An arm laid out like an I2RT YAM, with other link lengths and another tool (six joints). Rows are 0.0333 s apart.
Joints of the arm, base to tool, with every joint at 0 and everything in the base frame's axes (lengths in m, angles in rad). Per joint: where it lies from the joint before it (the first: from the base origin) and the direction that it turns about. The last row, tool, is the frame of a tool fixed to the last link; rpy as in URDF.
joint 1: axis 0 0 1 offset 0.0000 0.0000 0.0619
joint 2: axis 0 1 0 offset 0.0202 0.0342 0.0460
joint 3: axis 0 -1 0 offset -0.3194 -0.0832 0.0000
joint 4: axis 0 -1 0 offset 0.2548 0.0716 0.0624
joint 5: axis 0 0 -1 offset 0.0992 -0.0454 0.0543
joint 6: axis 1 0 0 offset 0.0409 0.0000 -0.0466
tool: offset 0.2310 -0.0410 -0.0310 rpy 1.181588 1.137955 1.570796
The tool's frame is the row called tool.
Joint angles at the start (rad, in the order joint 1, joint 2, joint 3, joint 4, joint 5, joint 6):
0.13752 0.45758 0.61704 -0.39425 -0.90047 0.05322
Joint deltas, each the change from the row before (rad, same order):
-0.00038 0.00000 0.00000 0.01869 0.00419 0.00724
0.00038 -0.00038 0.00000 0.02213 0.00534 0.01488
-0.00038 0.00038 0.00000 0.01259 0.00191 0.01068
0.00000 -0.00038 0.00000 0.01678 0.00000 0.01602
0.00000 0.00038 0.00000 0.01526 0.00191 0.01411
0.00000 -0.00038 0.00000 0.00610 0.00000 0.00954
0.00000 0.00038 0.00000 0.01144 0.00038 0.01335
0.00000 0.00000 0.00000 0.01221 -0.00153 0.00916
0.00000 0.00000 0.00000 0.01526 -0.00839 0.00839
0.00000 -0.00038 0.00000 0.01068 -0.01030 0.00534
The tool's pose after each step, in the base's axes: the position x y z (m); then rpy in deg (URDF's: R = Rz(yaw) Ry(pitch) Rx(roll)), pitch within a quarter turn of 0, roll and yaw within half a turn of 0. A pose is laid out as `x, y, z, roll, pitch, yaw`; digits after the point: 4 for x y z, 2 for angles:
0.2373, 0.1995, 0.2617, 80.08, 51.35, 159.59
0.2396, 0.1991, 0.2675, 78.95, 51.68, 158.32
0.2408, 0.1990, 0.2707, 78.27, 51.69, 157.59
0.2415, 0.1995, 0.2751, 77.25, 51.63, 156.69
0.2426, 0.1996, 0.2789, 76.40, 51.57, 155.83
0.2426, 0.1998, 0.2805, 75.98, 51.34, 155.45
0.2430, 0.2001, 0.2833, 75.30, 51.12, 154.84
0.2432, 0.2006, 0.2866, 74.59, 51.18, 154.33
0.2420, 0.2023, 0.2910, 73.68, 51.40, 154.07
0.2402, 0.2043, 0.2942, 73.00, 51.59, 154.10

